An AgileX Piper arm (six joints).
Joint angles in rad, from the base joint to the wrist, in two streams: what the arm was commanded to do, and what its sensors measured. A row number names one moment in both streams.
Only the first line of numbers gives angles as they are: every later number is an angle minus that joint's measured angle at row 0.
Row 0, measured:
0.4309 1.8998 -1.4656 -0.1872 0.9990 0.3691
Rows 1 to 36, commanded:
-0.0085 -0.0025 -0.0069 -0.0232 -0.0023 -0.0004
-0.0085 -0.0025 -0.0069 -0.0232 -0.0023 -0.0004
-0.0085 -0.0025 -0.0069 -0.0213 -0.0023 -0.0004
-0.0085 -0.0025 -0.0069 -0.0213 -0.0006 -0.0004
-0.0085 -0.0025 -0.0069 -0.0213 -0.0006 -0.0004
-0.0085 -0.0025 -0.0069 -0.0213 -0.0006 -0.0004
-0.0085 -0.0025 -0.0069 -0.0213 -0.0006 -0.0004
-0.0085 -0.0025 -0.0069 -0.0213 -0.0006 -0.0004
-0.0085 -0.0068 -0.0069 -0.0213 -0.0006 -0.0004
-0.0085 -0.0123 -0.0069 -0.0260 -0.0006 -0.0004
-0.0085 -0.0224 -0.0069 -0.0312 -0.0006 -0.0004
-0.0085 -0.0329 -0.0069 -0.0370 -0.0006 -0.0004
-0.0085 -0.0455 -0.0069 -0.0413 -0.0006 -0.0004
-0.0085 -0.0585 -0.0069 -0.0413 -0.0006 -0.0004
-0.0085 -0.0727 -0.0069 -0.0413 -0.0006 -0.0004
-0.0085 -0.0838 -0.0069 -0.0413 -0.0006 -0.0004
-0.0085 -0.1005 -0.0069 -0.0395 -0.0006 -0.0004
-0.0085 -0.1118 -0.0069 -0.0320 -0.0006 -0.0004
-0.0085 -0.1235 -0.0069 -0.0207 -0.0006 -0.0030
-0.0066 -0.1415 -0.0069 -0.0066 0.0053 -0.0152
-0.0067 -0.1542 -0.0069 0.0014 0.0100 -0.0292
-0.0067 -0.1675 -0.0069 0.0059 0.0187 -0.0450
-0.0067 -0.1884 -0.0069 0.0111 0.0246 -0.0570
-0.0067 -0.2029 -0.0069 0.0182 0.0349 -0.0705
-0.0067 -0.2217 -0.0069 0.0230 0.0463 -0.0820
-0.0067 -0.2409 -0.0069 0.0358 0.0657 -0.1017
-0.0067 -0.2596 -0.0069 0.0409 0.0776 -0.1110
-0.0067 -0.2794 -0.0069 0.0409 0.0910 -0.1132
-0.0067 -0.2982 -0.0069 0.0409 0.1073 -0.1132
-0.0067 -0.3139 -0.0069 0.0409 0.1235 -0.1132
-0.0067 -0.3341 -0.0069 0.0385 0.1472 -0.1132
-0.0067 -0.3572 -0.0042 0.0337 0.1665 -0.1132
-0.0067 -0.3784 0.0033 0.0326 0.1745 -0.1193
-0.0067 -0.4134 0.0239 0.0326 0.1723 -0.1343
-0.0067 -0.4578 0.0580 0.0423 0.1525 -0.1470
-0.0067 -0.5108 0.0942 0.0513 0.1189 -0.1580
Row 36, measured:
-0.0037 -0.3737 0.0132 0.0371 0.1513 -0.1153
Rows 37 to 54, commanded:
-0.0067 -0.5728 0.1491 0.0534 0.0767 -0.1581
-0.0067 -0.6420 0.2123 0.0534 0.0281 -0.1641
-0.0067 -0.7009 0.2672 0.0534 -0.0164 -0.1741
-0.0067 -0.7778 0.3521 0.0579 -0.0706 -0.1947
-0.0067 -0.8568 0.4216 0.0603 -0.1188 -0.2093
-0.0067 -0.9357 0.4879 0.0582 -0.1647 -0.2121
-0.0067 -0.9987 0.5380 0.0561 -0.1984 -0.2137
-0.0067 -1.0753 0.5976 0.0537 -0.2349 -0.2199
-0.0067 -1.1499 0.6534 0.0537 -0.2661 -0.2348
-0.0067 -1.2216 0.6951 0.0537 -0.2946 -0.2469
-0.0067 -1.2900 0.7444 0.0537 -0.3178 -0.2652
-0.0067 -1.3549 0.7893 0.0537 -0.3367 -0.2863
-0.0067 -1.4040 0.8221 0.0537 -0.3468 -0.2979
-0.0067 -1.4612 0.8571 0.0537 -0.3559 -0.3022
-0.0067 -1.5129 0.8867 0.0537 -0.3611 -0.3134
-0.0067 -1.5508 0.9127 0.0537 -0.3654 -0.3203
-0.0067 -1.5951 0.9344 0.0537 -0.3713 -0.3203
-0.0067 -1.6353 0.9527 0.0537 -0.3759 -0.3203
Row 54, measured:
-0.0037 -1.4978 0.8780 0.0581 -0.3304 -0.2972
